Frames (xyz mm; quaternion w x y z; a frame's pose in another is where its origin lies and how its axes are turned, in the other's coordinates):
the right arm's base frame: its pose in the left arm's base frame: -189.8 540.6 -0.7 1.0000 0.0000 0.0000 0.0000
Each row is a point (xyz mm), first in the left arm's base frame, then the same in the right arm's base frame.
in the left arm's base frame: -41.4 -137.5 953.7
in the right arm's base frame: 148.4 -678.1 954.4
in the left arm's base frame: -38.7 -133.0 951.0
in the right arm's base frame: 151.1 -673.6 951.7
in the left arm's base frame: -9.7 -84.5 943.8
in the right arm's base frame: 180.1 -625.1 944.5
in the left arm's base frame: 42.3 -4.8 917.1
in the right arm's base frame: 232.1 -545.4 917.8
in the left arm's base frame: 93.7 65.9 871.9
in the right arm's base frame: 283.5 -474.7 872.6
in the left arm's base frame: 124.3 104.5 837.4
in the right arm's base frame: 314.1 -436.1 838.1
